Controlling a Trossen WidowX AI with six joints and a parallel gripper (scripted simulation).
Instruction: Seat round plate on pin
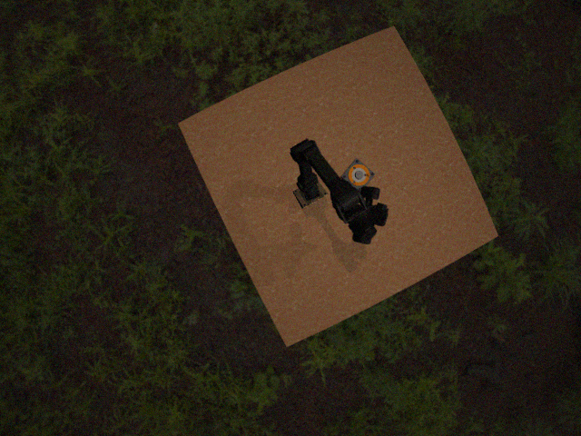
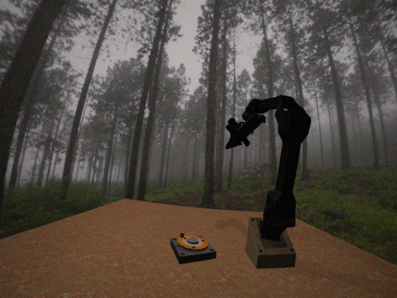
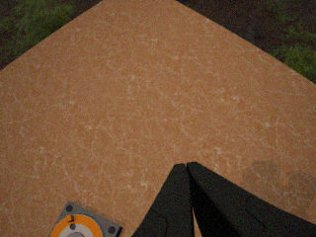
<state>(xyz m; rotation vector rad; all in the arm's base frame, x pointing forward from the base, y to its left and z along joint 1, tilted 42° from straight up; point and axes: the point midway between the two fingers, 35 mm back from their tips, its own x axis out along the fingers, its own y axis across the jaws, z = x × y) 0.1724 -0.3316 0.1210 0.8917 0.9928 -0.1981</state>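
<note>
The square grey base is 380 mm below my gripper tip, 180 mm to the left of it and 100 mm ahead of it.
</note>
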